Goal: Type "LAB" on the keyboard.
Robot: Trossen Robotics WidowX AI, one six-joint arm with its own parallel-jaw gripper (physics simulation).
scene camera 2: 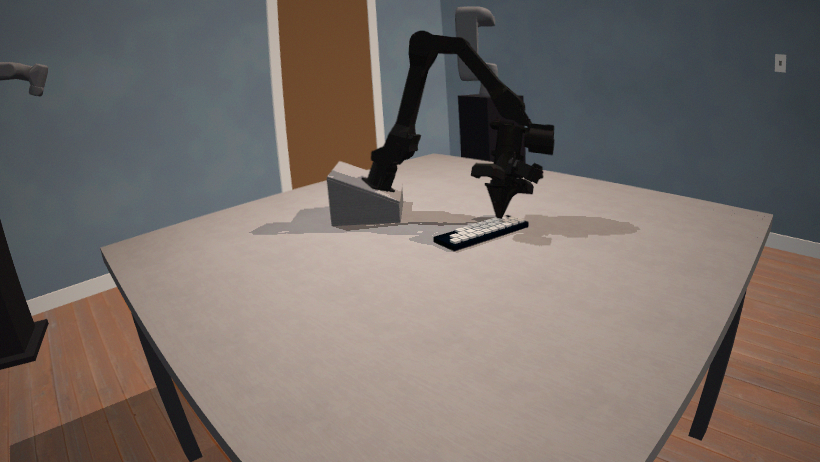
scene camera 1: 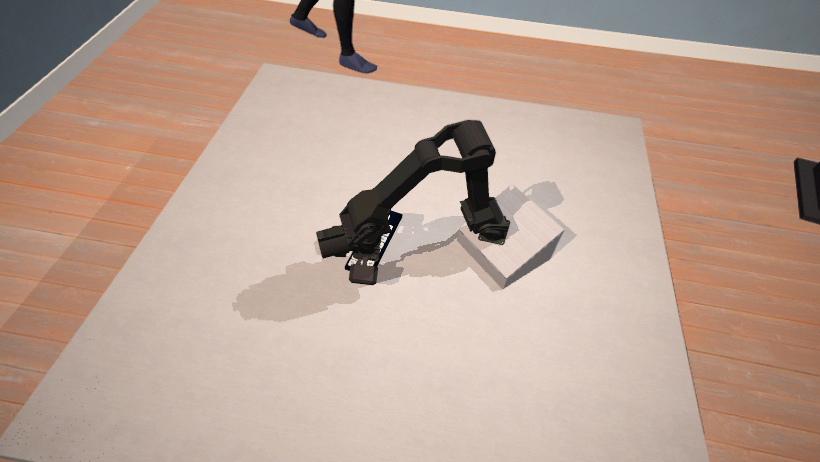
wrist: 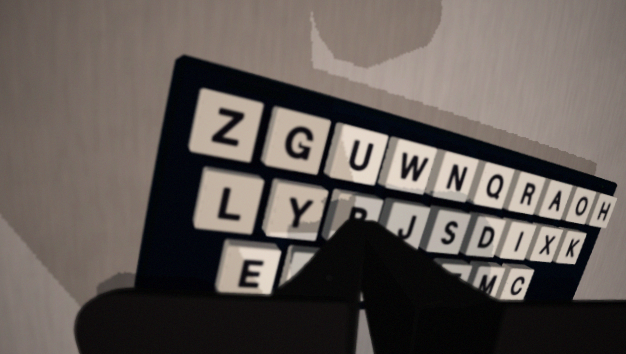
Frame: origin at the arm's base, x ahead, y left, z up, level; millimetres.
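Where they show: gripper, fingertip midpoint: (scene camera 2: 498, 218) (wrist: 359, 234); arm's base at its link origin: (scene camera 2: 377, 185) (scene camera 1: 494, 230).
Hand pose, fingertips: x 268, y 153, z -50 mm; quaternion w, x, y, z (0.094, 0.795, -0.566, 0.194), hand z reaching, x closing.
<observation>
Each offset is from my fingertips to the top centre of the thing. Level surfaces: height alone.
A dark blue keyboard (scene camera 1: 396, 220) (scene camera 2: 445, 242) (wrist: 165, 200) with white letter keys lies on the table. In the wrist view the L key @(7 mm down, 0 mm ahead, 38 mm left) (wrist: 228, 201) is at the left of the middle row, the A key @(7 mm down, 27 mm ahead, 97 mm right) (wrist: 554, 196) is near the right end of the top row, and the B key @(7 mm down, 2 mm ahead, 2 mm right) (wrist: 345, 210) is partly hidden behind the fingertips. My gripper (scene camera 2: 500, 216) (wrist: 359, 234) is shut and empty, pointing down, with its tips at the B key. Whether they touch it is hard to tell. In scene camera 1 the arm hides the tips and much of the keyboard.
The arm's base stands on a grey wedge-shaped block (scene camera 1: 530, 243) (scene camera 2: 364, 203) on the table @(25 mm down) (scene camera 1: 401, 367) (scene camera 2: 401, 321). A person's legs (scene camera 1: 344, 28) show beyond the table's far edge. A dark pedestal with a grey arm (scene camera 2: 473, 45) stands behind the table.
</observation>
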